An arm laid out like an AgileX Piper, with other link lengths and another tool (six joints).
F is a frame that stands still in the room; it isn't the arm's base.
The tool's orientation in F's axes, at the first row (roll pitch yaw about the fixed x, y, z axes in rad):
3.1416, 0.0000, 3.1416
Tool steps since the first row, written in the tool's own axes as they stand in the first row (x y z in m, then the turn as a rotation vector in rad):
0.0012, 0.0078, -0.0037, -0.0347, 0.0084, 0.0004
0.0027, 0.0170, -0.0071, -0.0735, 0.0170, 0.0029
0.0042, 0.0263, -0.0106, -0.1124, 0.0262, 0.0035
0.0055, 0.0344, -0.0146, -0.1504, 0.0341, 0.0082
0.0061, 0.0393, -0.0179, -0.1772, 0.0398, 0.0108
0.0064, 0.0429, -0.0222, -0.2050, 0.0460, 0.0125
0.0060, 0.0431, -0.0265, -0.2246, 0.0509, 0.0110
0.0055, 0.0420, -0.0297, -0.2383, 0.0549, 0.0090
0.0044, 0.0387, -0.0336, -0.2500, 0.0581, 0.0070
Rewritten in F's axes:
-0.0012, 0.0078, 0.0037, 0.0347, 0.0084, -0.0004
-0.0027, 0.0170, 0.0071, 0.0735, 0.0170, -0.0029
-0.0042, 0.0263, 0.0106, 0.1124, 0.0262, -0.0035
-0.0055, 0.0344, 0.0146, 0.1504, 0.0341, -0.0082
-0.0061, 0.0393, 0.0179, 0.1772, 0.0398, -0.0108
-0.0064, 0.0429, 0.0222, 0.2050, 0.0460, -0.0125
-0.0060, 0.0431, 0.0265, 0.2246, 0.0509, -0.0110
-0.0055, 0.0420, 0.0297, 0.2383, 0.0549, -0.0090
-0.0044, 0.0387, 0.0336, 0.2500, 0.0581, -0.0070

